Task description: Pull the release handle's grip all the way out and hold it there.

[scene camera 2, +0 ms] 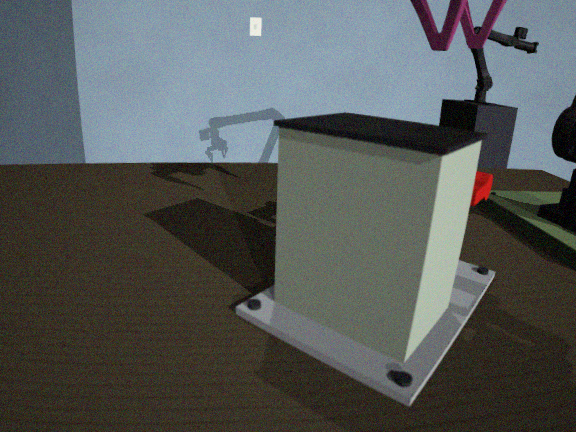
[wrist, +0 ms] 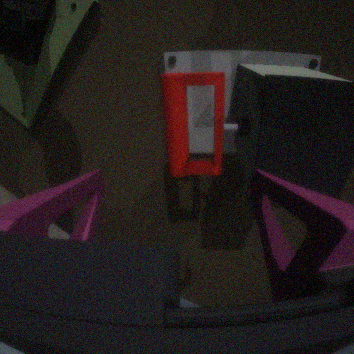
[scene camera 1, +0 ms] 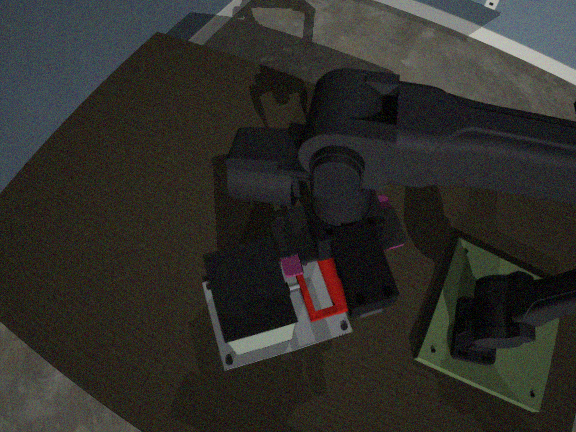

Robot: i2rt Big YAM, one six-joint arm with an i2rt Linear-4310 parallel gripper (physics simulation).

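The release handle's grip is a red rectangular frame (scene camera 1: 334,287) (scene camera 2: 482,187) (wrist: 175,125). It stands beside a tall pale box with a dark top (scene camera 1: 250,295) (scene camera 2: 350,225) (wrist: 305,120), joined to it by a short light rod (scene camera 1: 294,287) (wrist: 230,126). The box stands on a grey base plate (scene camera 1: 320,332) (scene camera 2: 320,340) (wrist: 200,62). My gripper (scene camera 1: 342,255) (scene camera 2: 458,48) (wrist: 176,177) is open and empty, with magenta fingers wide apart. Its tips are well above the box top in scene camera 2. In the wrist view the grip's lower end shows between the tips; the arm partly covers the gripper in scene camera 1.
A green tray-like holder (scene camera 1: 440,310) (wrist: 55,65) stands on the table on the grip's side, away from the box. A black jointed device (scene camera 1: 480,325) (scene camera 2: 567,210) (wrist: 25,30) stands in it. Another dark arm on a pedestal (scene camera 2: 492,137) is in the background.
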